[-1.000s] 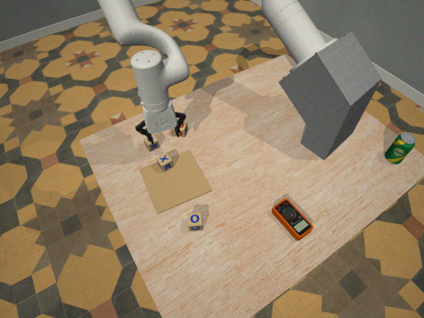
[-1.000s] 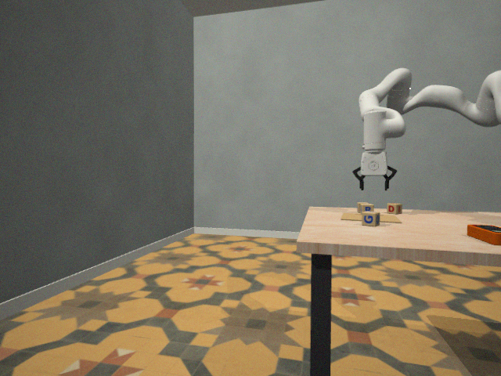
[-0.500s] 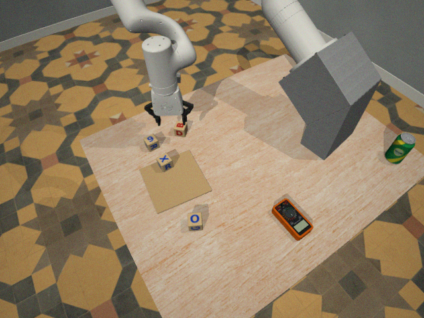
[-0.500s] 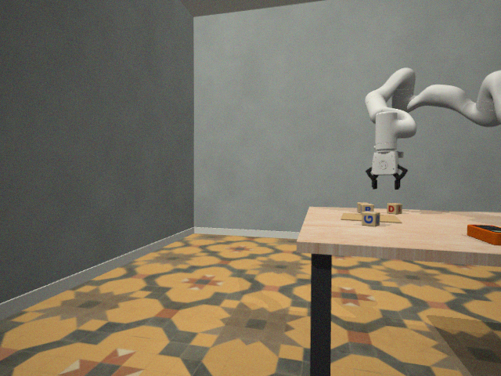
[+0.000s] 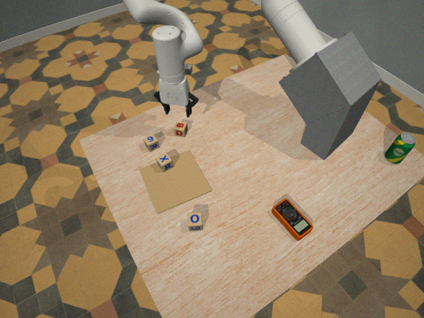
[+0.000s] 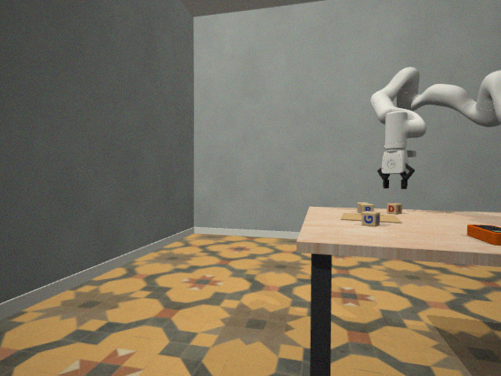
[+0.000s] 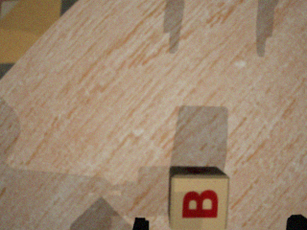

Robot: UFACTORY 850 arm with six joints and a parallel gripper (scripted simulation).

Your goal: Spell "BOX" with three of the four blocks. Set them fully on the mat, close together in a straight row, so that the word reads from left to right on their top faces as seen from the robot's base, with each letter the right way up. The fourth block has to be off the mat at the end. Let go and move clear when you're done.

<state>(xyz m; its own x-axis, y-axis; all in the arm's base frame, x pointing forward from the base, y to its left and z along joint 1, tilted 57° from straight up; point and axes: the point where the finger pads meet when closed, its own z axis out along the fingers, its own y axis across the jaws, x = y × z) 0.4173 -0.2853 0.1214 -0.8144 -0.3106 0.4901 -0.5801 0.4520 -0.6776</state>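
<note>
My gripper is now 100 mm above the B block. Also, from my hand: X block (140 mm ahead, 90 mm to the left, 100 mm below); then O block (210 mm ahead, 340 mm to the left, 100 mm below); then tan mat (160 mm ahead, 160 mm to the left, 120 mm below).
</note>
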